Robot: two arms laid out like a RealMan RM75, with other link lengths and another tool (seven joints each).
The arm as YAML. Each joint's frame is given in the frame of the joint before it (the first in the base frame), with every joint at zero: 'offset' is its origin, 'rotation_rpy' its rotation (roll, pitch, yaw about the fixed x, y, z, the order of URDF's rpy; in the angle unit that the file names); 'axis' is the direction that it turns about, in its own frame. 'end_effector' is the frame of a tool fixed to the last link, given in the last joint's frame.
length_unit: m
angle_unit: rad
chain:
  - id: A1
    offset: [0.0, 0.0, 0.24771]
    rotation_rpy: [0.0, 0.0, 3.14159]
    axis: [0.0, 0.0, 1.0]
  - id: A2
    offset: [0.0, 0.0, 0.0]
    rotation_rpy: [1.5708, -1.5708, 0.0]
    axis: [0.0, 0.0, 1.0]
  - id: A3
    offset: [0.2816, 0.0, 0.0]
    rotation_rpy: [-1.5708, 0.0, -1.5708]
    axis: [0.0, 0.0, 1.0]
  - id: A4
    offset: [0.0, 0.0, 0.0]
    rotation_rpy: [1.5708, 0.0, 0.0]
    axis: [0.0, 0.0, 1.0]
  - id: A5
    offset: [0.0, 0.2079, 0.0]
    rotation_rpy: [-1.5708, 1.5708, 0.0]
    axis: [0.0, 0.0, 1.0]
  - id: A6
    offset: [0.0, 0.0, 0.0]
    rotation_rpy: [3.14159, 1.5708, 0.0]
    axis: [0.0, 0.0, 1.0]
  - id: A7
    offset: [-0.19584, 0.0, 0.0]
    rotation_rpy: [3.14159, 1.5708, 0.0]
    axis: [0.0, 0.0, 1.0]
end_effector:
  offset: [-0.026, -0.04, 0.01]
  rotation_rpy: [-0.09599, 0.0, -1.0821]
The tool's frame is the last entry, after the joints.
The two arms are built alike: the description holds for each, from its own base.
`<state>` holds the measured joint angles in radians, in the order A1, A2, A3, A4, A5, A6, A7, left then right.
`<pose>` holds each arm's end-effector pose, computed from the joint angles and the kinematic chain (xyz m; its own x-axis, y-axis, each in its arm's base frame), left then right.
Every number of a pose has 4 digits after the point.
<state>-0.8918 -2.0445 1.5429 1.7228 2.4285 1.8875 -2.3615 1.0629 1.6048 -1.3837 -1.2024 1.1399 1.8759 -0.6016</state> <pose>-0.1015 0.3216 -0.0344 -0.7218 0.5486 0.4218 0.6093 0.7929 0.0114 0.0326 0.4118 0.0620 -0.6304 0.7592 -0.1620 0.6646 0.6356 0.3928</pose>
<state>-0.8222 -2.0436 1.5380 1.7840 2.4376 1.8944 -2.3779 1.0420 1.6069 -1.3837 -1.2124 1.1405 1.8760 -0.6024</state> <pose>-0.1151 0.3144 -0.0289 -0.7475 0.5081 0.4280 0.5800 0.8132 0.0476 0.0394 0.4098 0.0614 -0.6227 0.7655 -0.1621 0.6714 0.6290 0.3918</pose>
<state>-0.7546 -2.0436 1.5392 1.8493 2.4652 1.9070 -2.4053 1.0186 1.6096 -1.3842 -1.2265 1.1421 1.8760 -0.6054</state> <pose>-0.1294 0.3067 -0.0223 -0.7683 0.4546 0.4506 0.5449 0.8339 0.0877 0.0464 0.4070 0.0606 -0.6179 0.7692 -0.1630 0.6759 0.6255 0.3898</pose>
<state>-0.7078 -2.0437 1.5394 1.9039 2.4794 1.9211 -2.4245 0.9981 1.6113 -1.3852 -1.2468 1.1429 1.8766 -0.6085</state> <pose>-0.1378 0.2995 -0.0171 -0.7796 0.4223 0.4625 0.5249 0.8434 0.1148 0.0516 0.4039 0.0603 -0.6195 0.7677 -0.1640 0.6740 0.6272 0.3903</pose>
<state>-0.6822 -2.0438 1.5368 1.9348 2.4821 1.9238 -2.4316 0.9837 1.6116 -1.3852 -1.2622 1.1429 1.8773 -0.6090</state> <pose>-0.1409 0.2960 -0.0145 -0.7865 0.4089 0.4629 0.5177 0.8451 0.1331 0.0551 0.4019 0.0605 -0.6200 0.7674 -0.1634 0.6729 0.6272 0.3923</pose>
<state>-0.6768 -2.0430 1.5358 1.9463 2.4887 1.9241 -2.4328 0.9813 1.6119 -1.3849 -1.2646 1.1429 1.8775 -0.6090</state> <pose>-0.1415 0.2962 -0.0128 -0.7855 0.4051 0.4679 0.5194 0.8426 0.1424 0.0556 0.4016 0.0605 -0.6199 0.7675 -0.1632 0.6730 0.6270 0.3923</pose>
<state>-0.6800 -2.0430 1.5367 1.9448 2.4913 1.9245 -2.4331 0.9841 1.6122 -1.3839 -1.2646 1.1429 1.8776 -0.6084</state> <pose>-0.1411 0.2968 -0.0128 -0.7838 0.4058 0.4702 0.5209 0.8418 0.1418 0.0543 0.4018 0.0606 -0.6217 0.7662 -0.1623 0.6720 0.6283 0.3919</pose>
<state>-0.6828 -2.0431 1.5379 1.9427 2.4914 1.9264 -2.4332 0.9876 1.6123 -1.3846 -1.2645 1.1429 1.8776 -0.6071</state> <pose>-0.1409 0.2967 -0.0130 -0.7824 0.4074 0.4711 0.5216 0.8419 0.1383 0.0530 0.4020 0.0604 -0.6234 0.7648 -0.1626 0.6705 0.6298 0.3922</pose>
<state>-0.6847 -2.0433 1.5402 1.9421 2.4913 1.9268 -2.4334 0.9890 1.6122 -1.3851 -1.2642 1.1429 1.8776 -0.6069</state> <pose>-0.1404 0.2966 -0.0133 -0.7809 0.4100 0.4713 0.5236 0.8411 0.1357 0.0526 0.4021 0.0604 -0.6240 0.7642 -0.1630 0.6697 0.6305 0.3924</pose>
